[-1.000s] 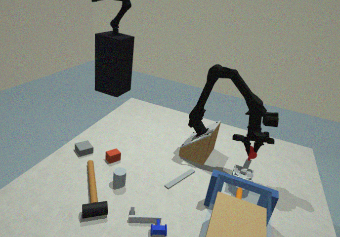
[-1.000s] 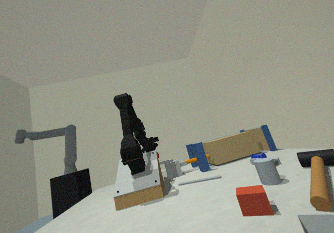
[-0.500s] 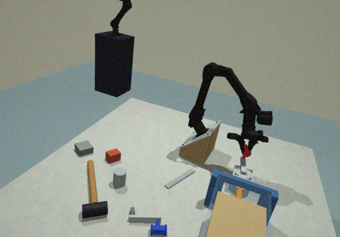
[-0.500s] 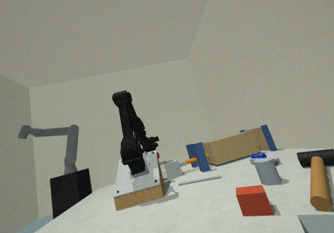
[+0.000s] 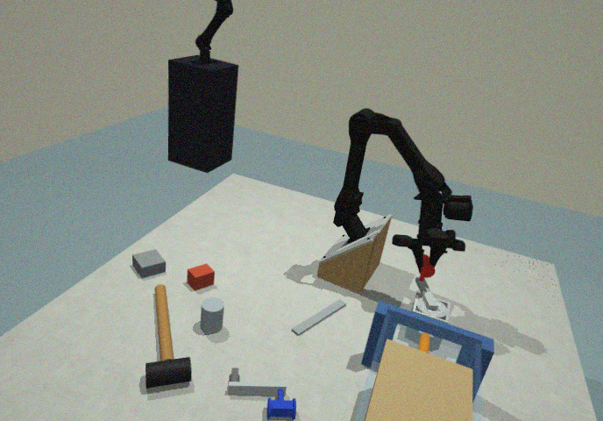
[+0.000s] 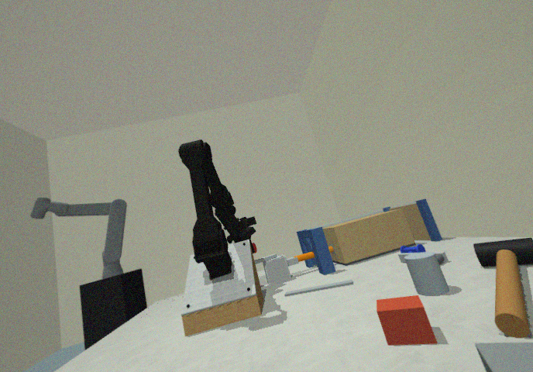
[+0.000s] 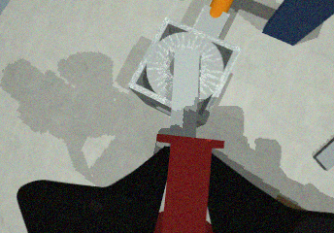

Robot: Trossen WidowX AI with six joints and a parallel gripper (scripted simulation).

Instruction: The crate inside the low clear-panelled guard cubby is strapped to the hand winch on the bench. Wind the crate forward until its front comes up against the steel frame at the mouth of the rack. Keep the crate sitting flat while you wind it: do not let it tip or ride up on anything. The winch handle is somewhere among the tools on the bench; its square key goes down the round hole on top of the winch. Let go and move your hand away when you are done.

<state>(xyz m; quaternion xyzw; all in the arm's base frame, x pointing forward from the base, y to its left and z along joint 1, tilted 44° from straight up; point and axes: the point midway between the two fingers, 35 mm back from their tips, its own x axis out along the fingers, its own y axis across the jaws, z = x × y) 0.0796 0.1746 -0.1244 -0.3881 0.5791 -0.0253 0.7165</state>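
Now: gripper tip 30 mm above the red-knobbed crank handle, 20 mm short of it and 10 mm to the right of it. The rest, counted from my gripper tip: blue steel frame (230 mm ahead, 50 mm to the left, 30 mm below); then red knob (10 mm to the right, 10 mm behind); then winch (100 mm below, 60 mm ahead, 30 mm to the left).
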